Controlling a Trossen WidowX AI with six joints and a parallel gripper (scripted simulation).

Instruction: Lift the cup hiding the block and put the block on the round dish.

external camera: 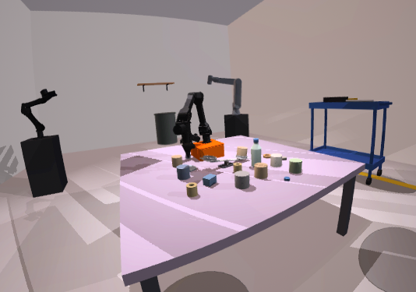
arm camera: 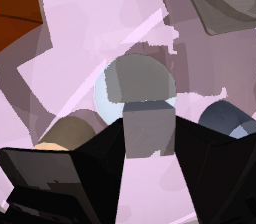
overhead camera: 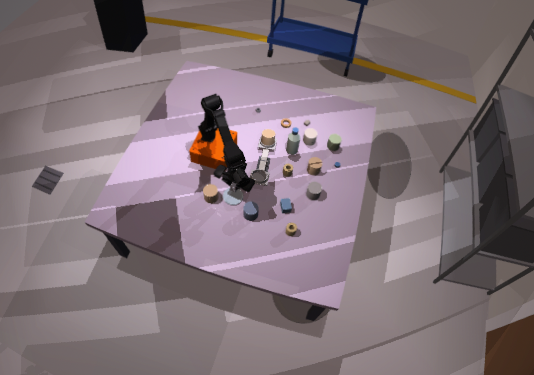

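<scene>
Now: gripper tip 10 mm past the pale blue round dish and 80 mm above it. From my gripper tip the other things lie so: balance 100 mm ahead, 220 mm to the left, 40 mm below; blue-grey cylinder 90 mm ahead, 90 mm to the right, 40 mm below; blue cube 260 mm ahead, 60 mm below.
</scene>
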